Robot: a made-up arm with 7 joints.
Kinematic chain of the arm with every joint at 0, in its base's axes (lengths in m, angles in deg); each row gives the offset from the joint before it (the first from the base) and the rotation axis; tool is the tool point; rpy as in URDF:
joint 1: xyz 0 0 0.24 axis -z
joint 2: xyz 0 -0.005 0.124 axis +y
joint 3: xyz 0 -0.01 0.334 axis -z
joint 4: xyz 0 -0.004 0.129 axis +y
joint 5: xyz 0 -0.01 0.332 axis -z
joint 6: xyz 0 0 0.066 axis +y
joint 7: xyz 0 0 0.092 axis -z
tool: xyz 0 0 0 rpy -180 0 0
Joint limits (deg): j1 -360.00..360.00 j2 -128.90..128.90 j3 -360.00..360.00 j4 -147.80..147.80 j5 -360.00..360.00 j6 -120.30..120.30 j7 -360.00..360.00
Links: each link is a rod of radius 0.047 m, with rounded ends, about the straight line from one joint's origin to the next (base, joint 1, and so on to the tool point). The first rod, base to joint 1, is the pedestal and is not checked.
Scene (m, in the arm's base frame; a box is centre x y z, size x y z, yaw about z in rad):
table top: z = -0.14
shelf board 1: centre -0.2 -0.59 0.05 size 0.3 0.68 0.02 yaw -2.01
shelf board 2: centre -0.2 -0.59 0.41 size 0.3 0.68 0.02 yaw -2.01
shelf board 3: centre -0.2 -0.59 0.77 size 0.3 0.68 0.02 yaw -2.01
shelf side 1: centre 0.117 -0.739 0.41 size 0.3 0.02 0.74 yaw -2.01
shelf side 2: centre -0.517 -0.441 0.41 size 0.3 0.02 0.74 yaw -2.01
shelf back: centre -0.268 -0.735 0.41 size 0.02 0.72 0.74 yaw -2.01
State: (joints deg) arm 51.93 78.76 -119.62 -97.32 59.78 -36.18 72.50
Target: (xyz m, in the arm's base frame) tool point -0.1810 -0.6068 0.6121
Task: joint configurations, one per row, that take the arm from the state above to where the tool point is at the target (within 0.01 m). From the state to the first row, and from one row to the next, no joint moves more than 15 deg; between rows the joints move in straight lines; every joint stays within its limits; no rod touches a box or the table.
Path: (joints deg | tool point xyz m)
1: 44.28 75.80 -122.84 -108.35 58.20 -38.33 72.50 | -0.0444 -0.5164 0.2327
2: 36.63 72.84 -126.06 -119.38 56.62 -40.47 72.50 | -0.0057 -0.4353 0.2318
3: 28.98 69.88 -129.29 -130.41 55.04 -42.62 72.50 | 0.0216 -0.3492 0.2399
4: 28.42 68.78 -117.19 -128.56 56.04 -45.13 72.50 | -0.0018 -0.3800 0.3056
5: 27.86 67.67 -105.10 -126.70 57.04 -47.64 72.50 | -0.0227 -0.3963 0.3791
6: 27.30 66.56 -93.00 -124.85 58.04 -50.14 72.50 | -0.0400 -0.3963 0.4572
7: 26.74 65.46 -80.91 -122.99 59.04 -52.65 72.50 | -0.0525 -0.3800 0.5361
8: 26.18 64.35 -68.81 -121.14 60.03 -55.16 72.50 | -0.0591 -0.3473 0.6121
9: 36.25 61.48 -78.29 -109.21 60.80 -49.55 72.50 | -0.0991 -0.4452 0.6134
10: 46.32 58.61 -87.76 -97.29 61.56 -43.95 72.50 | -0.1408 -0.5326 0.6100
11: 56.39 55.75 -97.23 -85.37 62.32 -38.34 72.50 | -0.1810 -0.6068 0.6121

